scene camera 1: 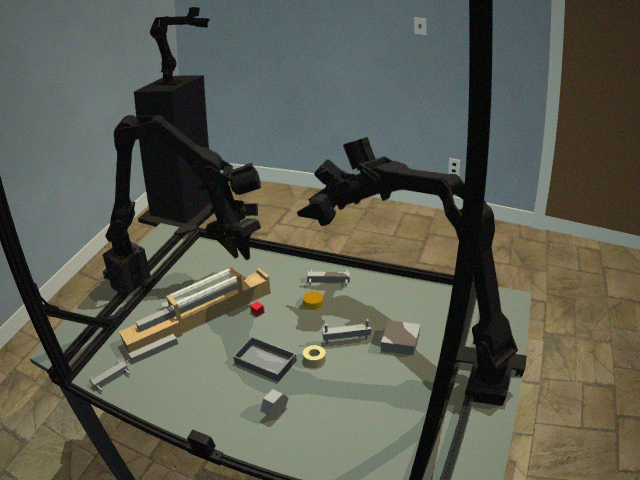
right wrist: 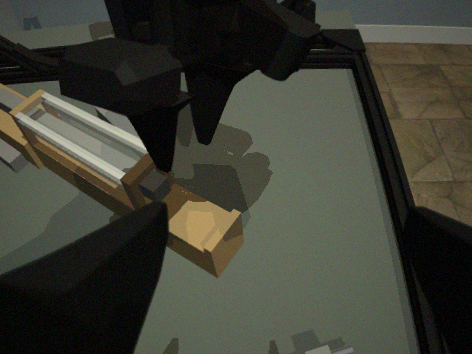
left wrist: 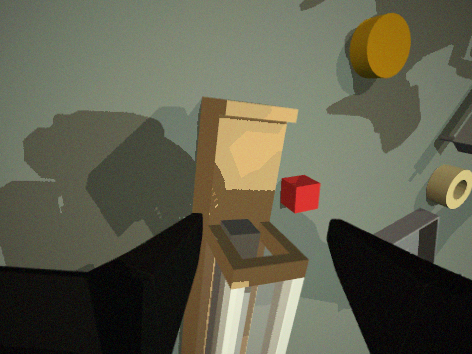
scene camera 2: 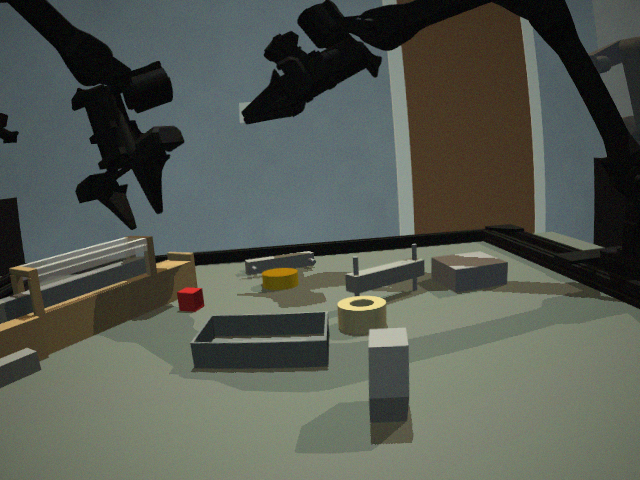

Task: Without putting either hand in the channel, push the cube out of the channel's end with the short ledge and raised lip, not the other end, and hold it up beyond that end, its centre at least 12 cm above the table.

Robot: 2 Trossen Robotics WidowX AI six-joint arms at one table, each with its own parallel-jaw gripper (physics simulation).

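Observation:
A red cube (scene camera 1: 256, 308) (scene camera 2: 190, 299) (left wrist: 300, 194) lies on the table beside the wooden channel (scene camera 1: 206, 312) (scene camera 2: 124, 294), near its end with the short ledge (left wrist: 252, 155) (right wrist: 192, 220) and raised lip. A grey bar (scene camera 1: 155, 316) (scene camera 2: 103, 277) lies in the channel under clear strips; its end shows at the arch before the ledge. My left gripper (scene camera 1: 241, 257) (scene camera 2: 146, 219) (left wrist: 265, 226) (right wrist: 185, 156) is open and empty, above the channel's ledge end. My right gripper (scene camera 1: 311, 217) (right wrist: 288, 219) is open and empty, higher and to the right.
A tray (scene camera 1: 255, 370) (scene camera 2: 261, 356), a pale ring (scene camera 1: 313, 363) (scene camera 2: 361, 319), an orange disc (scene camera 1: 312, 299) (left wrist: 387, 45), pegged bars (scene camera 1: 328, 279) (scene camera 1: 346, 332), a box (scene camera 1: 400, 338) and an upright block (scene camera 1: 272, 403) stand right of the channel. A loose bar (scene camera 1: 153, 347) lies by its other end.

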